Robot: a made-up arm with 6 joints.
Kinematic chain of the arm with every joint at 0, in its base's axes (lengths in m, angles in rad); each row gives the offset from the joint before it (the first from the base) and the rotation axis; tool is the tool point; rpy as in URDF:
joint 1: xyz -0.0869 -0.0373 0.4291 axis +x
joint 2: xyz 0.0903 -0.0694 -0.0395 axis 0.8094 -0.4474 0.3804
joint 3: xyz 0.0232 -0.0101 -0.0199 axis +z
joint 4: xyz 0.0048 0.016 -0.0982 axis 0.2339 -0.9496 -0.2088
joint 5: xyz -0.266 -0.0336 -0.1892 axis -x
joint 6: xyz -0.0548 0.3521 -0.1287 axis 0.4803 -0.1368 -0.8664
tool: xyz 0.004 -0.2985 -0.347 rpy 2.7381 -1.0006 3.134
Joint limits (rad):
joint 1: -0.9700..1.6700
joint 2: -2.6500..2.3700
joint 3: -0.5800..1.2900
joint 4: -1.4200..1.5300
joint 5: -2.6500..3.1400
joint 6: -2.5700..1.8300
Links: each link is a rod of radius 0.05 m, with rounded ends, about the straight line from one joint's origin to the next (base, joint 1, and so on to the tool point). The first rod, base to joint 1, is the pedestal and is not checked.
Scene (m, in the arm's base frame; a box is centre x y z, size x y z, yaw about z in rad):
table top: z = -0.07
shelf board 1: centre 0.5 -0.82 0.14 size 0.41 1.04 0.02 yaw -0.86
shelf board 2: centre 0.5 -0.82 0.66 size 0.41 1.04 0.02 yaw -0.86
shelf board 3: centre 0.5 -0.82 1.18 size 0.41 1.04 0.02 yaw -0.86
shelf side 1: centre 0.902 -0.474 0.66 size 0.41 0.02 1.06 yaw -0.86
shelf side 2: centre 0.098 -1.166 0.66 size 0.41 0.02 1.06 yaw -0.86
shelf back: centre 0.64 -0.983 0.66 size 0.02 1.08 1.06 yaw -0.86
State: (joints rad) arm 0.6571 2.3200 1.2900 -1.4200 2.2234 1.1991
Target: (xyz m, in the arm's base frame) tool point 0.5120 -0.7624 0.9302
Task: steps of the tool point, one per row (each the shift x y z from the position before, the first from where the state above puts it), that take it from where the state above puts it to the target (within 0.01 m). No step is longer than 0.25 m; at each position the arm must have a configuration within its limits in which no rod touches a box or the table.
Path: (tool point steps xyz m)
1: -0.1467 0.0156 0.1124
2: -0.1394 0.0845 0.1303
3: -0.1149 0.1506 0.0982
4: -0.0831 0.1826 0.0286
5: -0.0531 0.1664 -0.0492
6: 0.2067 0.0267 0.0686
7: 0.1775 -0.0737 0.0117
8: 0.0655 -0.1662 0.0270
9: -0.0963 -0.1790 0.0849
10: 0.0659 -0.0789 0.0237
11: 0.0633 -0.0732 0.0058
12: 0.0554 -0.0633 -0.0090
13: 0.0442 -0.0504 -0.0205

